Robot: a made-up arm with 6 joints. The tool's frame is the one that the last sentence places.
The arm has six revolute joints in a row. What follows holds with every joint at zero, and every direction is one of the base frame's.
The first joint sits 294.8 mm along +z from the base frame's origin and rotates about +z.
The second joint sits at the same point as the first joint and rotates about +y.
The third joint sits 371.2 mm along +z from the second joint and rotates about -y.
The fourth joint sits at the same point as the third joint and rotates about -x.
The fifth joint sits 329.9 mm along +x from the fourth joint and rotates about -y.
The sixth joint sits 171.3 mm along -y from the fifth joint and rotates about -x.
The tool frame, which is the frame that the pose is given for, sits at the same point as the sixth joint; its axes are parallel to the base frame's.
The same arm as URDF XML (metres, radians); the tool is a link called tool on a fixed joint. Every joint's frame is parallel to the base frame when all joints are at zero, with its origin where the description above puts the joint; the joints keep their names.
<robot name="arm">
  <link name="base_link"/>
  <link name="link1"/>
  <link name="link2"/>
  <link name="link3"/>
  <link name="link4"/>
  <link name="link5"/>
  <link name="link6"/>
  <link name="tool"/>
  <joint name="joint 1" type="continuous">
    <parent link="base_link"/>
    <child link="link1"/>
    <origin xyz="0 0 0.2948"/>
    <axis xyz="0 0 1"/>
  </joint>
  <joint name="joint 2" type="continuous">
    <parent link="link1"/>
    <child link="link2"/>
    <origin xyz="0 0 0"/>
    <axis xyz="0 1 0"/>
  </joint>
  <joint name="joint 3" type="continuous">
    <parent link="link2"/>
    <child link="link3"/>
    <origin xyz="0 0 0.3712"/>
    <axis xyz="0 -1 0"/>
  </joint>
  <joint name="joint 4" type="continuous">
    <parent link="link3"/>
    <child link="link4"/>
    <origin xyz="0 0 0"/>
    <axis xyz="-1 0 0"/>
  </joint>
  <joint name="joint 5" type="continuous">
    <parent link="link4"/>
    <child link="link5"/>
    <origin xyz="0.3299 0 0"/>
    <axis xyz="0 -1 0"/>
  </joint>
  <joint name="joint 6" type="continuous">
    <parent link="link5"/>
    <child link="link6"/>
    <origin xyz="0 -0.1713 0"/>
    <axis xyz="-1 0 0"/>
  </joint>
  <joint name="tool_joint" type="fixed">
    <parent link="link6"/>
    <child link="tool"/>
    <origin xyz="0 0 0"/>
  </joint>
</robot>

